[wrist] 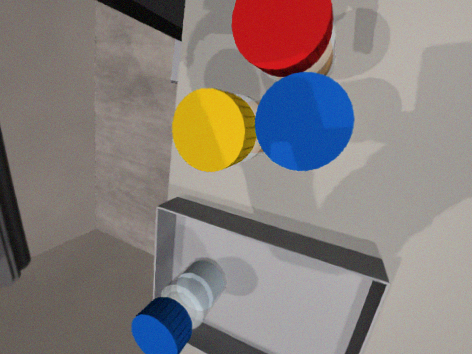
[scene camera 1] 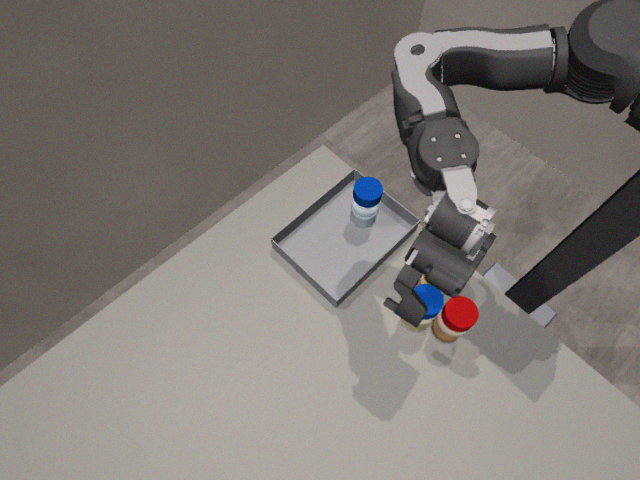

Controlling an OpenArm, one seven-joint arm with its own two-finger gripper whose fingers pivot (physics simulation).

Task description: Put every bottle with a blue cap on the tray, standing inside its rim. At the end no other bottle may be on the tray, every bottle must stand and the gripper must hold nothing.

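A blue-capped bottle (scene camera 1: 366, 202) (wrist: 197, 290) stands on the grey tray (scene camera 1: 303, 272) (wrist: 371, 315), inside its rim near one corner. A second blue-capped bottle (scene camera 1: 429, 300) (wrist: 305, 121) stands on the table outside the tray, partly hidden by a finger in the scene view. My gripper is open and above this second bottle; a dark finger shows in the scene view, the other fingertip is hidden, and the wrist view shows the cap from above. A red-capped bottle (scene camera 1: 456, 318) (wrist: 283, 32) stands close beside it.
A yellow-capped bottle (wrist: 212, 130) stands close to the second blue-capped one; in the scene view it is almost hidden under the gripper. The pale table (scene camera 1: 206, 361) ends just behind these bottles. A black post (scene camera 1: 584, 248) rises beyond that edge.
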